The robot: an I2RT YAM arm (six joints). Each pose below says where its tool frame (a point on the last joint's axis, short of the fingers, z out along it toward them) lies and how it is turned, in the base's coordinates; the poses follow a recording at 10 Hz.
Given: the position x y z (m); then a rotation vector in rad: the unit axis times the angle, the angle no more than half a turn.
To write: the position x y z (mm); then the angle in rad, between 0 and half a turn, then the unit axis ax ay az. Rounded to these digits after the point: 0 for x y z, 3 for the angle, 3 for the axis.
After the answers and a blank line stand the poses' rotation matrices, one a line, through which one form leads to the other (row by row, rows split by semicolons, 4 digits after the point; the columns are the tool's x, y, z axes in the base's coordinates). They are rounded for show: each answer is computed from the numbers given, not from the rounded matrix.
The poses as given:
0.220 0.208 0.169 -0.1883 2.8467 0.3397
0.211 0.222 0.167 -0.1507 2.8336 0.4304
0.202 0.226 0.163 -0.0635 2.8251 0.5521
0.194 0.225 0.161 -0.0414 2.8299 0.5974
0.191 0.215 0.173 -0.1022 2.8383 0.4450
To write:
220 208 169 2.873 -0.066 0.991 0.118
211 222 167 2.870 -0.053 0.987 0.150
202 226 163 2.879 -0.022 0.981 0.192
194 225 161 2.893 -0.014 0.978 0.207
191 215 173 2.875 -0.036 0.987 0.155

-0.9557 -0.1589 0.2476; -0.0962 0.9641 0.2475; -0.2781 0.2127 -0.9367
-0.9579 -0.1420 0.2493; -0.0616 0.9504 0.3048; -0.2803 0.2766 -0.9192
-0.9648 -0.0923 0.2462; 0.0072 0.9268 0.3756; -0.2628 0.3641 -0.8935
-0.9687 -0.0785 0.2353; 0.0233 0.9156 0.4014; -0.2469 0.3943 -0.8852
-0.9621 -0.1098 0.2495; -0.0281 0.9504 0.3096; -0.2711 0.2909 -0.9175

